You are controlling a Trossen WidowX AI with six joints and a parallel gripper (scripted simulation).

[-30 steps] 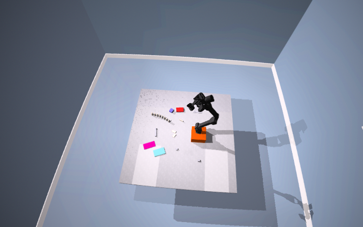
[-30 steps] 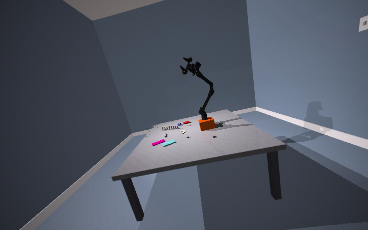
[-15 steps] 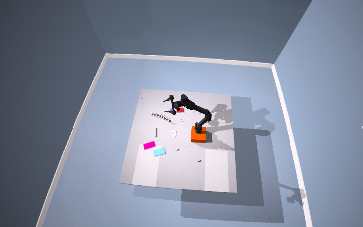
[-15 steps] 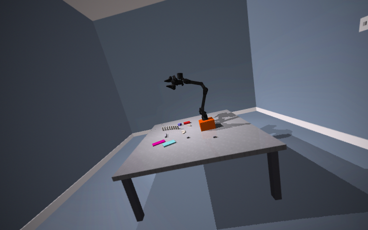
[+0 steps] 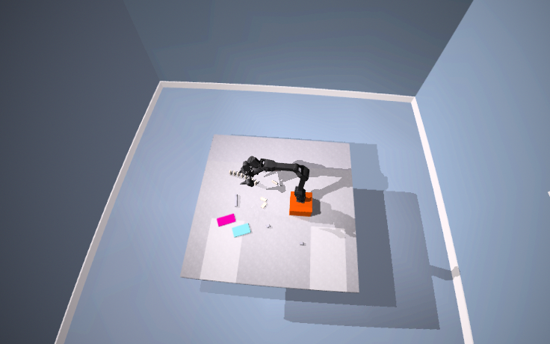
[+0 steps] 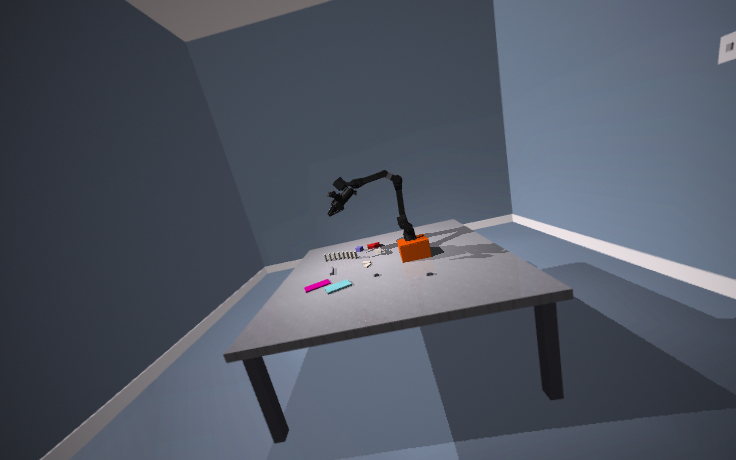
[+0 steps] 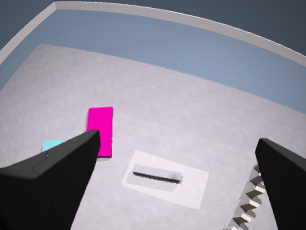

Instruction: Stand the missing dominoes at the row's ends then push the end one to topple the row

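The magenta tile is 350 mm below my gripper tip, 220 mm to the left of it and 80 mm ahead of it. Also, from my gripper tip: purple block (340 mm below, 310 mm to the right, 40 mm behind); red block (350 mm to the right, 340 mm below, 140 mm behind); cyan block (350 mm below, 270 mm to the left, 60 mm behind).
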